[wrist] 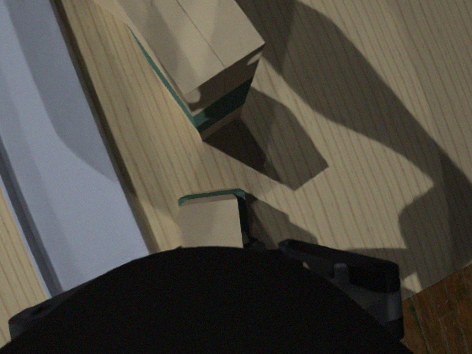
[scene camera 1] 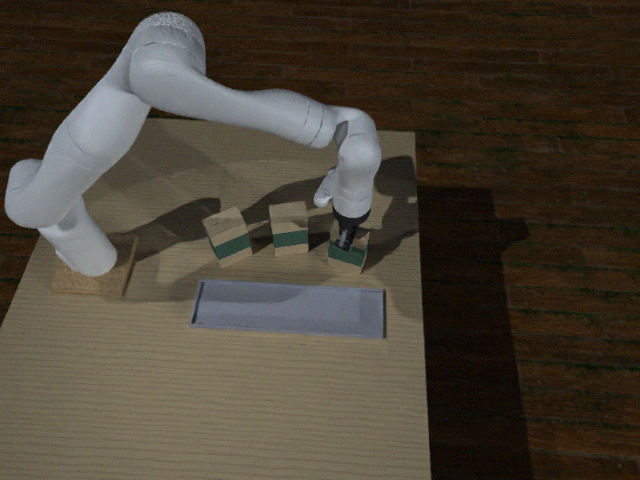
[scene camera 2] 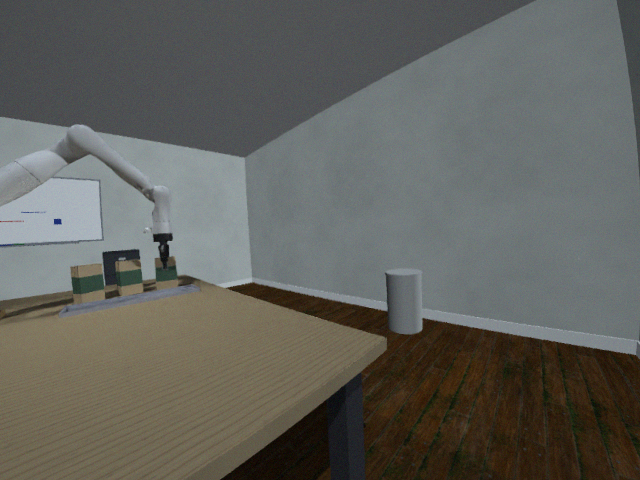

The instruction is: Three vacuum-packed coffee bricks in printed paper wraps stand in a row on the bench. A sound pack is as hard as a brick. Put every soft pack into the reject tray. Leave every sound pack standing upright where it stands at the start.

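Places are measured from the arm's base along level axes (x ahead, y right, z down), in centimetres.
Pixels of known places: gripper, between the fingertips: (scene camera 1: 348,242) (scene camera 2: 166,269); arm's base, origin of its link: (scene camera 1: 96,258).
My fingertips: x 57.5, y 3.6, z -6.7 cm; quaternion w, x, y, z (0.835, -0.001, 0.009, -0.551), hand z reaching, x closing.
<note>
For each thing: its middle in the pictures, then the offset to it from my fingertips. Level surfaces: height alone.
- right coffee brick, middle of its body: (wrist: 217,243) (scene camera 1: 348,246) (scene camera 2: 166,273) dx +0.1, dy +0.0, dz +1.5 cm
- middle brick, middle of its body: (wrist: 193,68) (scene camera 1: 289,229) (scene camera 2: 129,277) dx -13.0, dy -5.2, dz +1.5 cm
- left brick, middle of its body: (scene camera 1: 228,238) (scene camera 2: 88,283) dx -26.7, dy -3.8, dz +1.5 cm
- grey reject tray, middle of its body: (wrist: 64,164) (scene camera 1: 288,310) (scene camera 2: 138,302) dx -14.1, dy +11.2, dz +9.3 cm
- bench, height of its surface: dz +8.5 cm
The right coffee brick (scene camera 1: 345,256) (scene camera 2: 166,279) (wrist: 210,220), tan with a green band, stands upright on the bench, close to the bench's right edge. My gripper (scene camera 1: 343,241) (scene camera 2: 164,263) is shut on its upper part; in the wrist view the black housing hides most of the fingers and part of the pack. The middle brick (scene camera 1: 290,238) (scene camera 2: 129,277) (wrist: 200,40) and the left brick (scene camera 1: 231,246) (scene camera 2: 87,283) stand upright, apart from each other and from my gripper. The grey reject tray (scene camera 1: 289,310) (scene camera 2: 129,300) (wrist: 90,200) lies in front of the row and holds no pack.
The arm's base stands on a wooden plate (scene camera 1: 93,285) at the left of the bench (scene camera 1: 206,403) (scene camera 2: 180,372). The bench's right edge runs near the right brick. A white cylinder (scene camera 2: 404,302) stands on the floor beyond the bench.
</note>
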